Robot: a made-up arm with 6 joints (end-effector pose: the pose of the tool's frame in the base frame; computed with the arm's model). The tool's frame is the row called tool. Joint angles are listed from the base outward.
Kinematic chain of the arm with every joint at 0, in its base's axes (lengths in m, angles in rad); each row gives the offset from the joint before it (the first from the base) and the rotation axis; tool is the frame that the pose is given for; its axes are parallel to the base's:
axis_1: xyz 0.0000 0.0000 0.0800 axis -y
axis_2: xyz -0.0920 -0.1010 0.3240 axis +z
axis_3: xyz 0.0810 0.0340 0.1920 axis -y
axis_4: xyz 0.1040 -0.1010 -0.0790 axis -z
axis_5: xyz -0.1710 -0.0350 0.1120 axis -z
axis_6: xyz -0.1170 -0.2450 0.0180 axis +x
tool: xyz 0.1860 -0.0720 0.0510
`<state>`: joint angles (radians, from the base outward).
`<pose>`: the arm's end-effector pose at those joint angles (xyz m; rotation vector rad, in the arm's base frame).
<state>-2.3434 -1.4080 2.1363 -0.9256 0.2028 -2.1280</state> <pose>0.7337 -0.0589 -0.0700 2.0886 1.2884 -1.5638</pose>
Working (the frame after each row of the table, in the pose's form):
after axis_1: 0.0000 0.0000 0.0800 0.0000 2.3434 0.0000
after axis_2: 0.2962 -0.1010 -0.0803 -1.5861 1.8679 -0.6689
after axis_3: 0.4011 -0.1754 -0.2477 -1.1061 0.1717 0.8746
after axis_4: 0.5627 -0.2026 -0.2685 -1.0140 0.7190 1.6880
after axis_5: 0.5892 -0.1744 -0.0647 -1.0506 0.5951 1.5124
after axis_6: 0.8133 -0.1625 0.0891 2.0886 1.2884 -1.5638

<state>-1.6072 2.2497 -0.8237 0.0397 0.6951 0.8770</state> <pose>0.7007 0.0947 -0.1923 0.9085 1.9977 1.1626</pose>
Working (the frame after each row of the table, in the pose's form):
after axis_1: 0.0000 0.0000 0.0800 0.0000 1.6072 0.0000
after axis_2: 0.3271 -0.1010 0.1601 1.7245 0.8244 1.6628
after axis_3: 0.5218 -0.0593 0.2304 0.9896 1.1617 2.3955
after axis_4: 0.3894 0.0140 0.1646 0.9575 1.1703 2.3647
after axis_5: 0.5901 0.0046 0.1134 0.4378 1.2449 1.7994
after axis_6: 0.7799 -0.0530 -0.0729 0.9085 1.9977 1.1626

